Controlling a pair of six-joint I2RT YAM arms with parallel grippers.
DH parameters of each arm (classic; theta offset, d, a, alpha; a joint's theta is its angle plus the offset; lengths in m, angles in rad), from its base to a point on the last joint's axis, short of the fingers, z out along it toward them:
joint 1: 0 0.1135 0.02 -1.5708
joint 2: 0 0 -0.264 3.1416
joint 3: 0.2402 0 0.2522 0
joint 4: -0.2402 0 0.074 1.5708
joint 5: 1.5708 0 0 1.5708
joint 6: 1.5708 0.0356 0 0
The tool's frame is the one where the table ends.
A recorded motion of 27 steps. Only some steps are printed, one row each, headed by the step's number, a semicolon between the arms.
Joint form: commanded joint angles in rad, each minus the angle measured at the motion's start. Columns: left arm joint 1, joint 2, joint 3, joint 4, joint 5, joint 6; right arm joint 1, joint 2, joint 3, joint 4, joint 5, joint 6.
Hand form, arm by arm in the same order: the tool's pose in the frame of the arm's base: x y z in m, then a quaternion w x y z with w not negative. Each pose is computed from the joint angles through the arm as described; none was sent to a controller.
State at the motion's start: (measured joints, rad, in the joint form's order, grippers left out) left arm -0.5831 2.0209 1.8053 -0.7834 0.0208 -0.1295; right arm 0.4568 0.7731 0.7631 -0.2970 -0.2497 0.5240
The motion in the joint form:
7: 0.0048 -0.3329 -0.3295 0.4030 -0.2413 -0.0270; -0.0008 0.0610 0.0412 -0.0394 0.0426 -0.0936
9: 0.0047 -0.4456 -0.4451 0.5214 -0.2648 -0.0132; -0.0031 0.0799 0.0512 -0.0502 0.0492 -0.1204
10: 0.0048 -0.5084 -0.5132 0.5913 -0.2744 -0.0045; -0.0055 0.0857 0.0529 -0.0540 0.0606 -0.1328
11: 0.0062 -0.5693 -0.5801 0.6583 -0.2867 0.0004; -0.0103 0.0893 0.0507 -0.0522 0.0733 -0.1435
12: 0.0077 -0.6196 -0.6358 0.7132 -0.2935 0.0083; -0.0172 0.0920 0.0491 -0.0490 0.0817 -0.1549
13: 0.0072 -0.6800 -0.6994 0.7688 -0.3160 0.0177; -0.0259 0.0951 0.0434 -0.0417 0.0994 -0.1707
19: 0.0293 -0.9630 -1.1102 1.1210 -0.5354 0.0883; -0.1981 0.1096 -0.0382 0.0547 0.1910 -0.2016
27: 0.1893 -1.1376 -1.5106 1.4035 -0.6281 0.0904; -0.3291 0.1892 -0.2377 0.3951 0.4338 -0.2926
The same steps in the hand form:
7: 0.3335 -0.2084 0.3220 0.47070 0.13313 0.86878 -0.07709; 0.1682 0.0906 0.3227 0.47254 -0.06904 0.81880 0.31860
9: 0.3143 -0.1949 0.3340 0.51962 0.12146 0.84146 -0.08482; 0.1716 0.0915 0.3219 0.47082 -0.07654 0.82375 0.30644
10: 0.3031 -0.1872 0.3386 0.54575 0.11541 0.82506 -0.09010; 0.1730 0.0913 0.3210 0.47221 -0.07726 0.82611 0.29764
11: 0.2922 -0.1790 0.3418 0.57010 0.10643 0.80918 -0.09423; 0.1744 0.0904 0.3198 0.47536 -0.07609 0.82759 0.28870
12: 0.2830 -0.1721 0.3436 0.58930 0.10117 0.79560 -0.09751; 0.1758 0.0893 0.3190 0.47910 -0.07562 0.82810 0.28106
13: 0.2713 -0.1638 0.3452 0.61054 0.09181 0.78086 -0.09527; 0.1778 0.0876 0.3172 0.48509 -0.07368 0.82902 0.26832
19: 0.2182 -0.1143 0.3100 0.69891 0.00368 0.71481 -0.02372; 0.1972 0.0544 0.2955 0.52210 0.01033 0.83325 0.18164
27: 0.1857 -0.0552 0.2347 0.71400 -0.09421 0.69151 0.05604; 0.2183 0.0215 0.2446 0.57948 0.09517 0.80890 0.02893

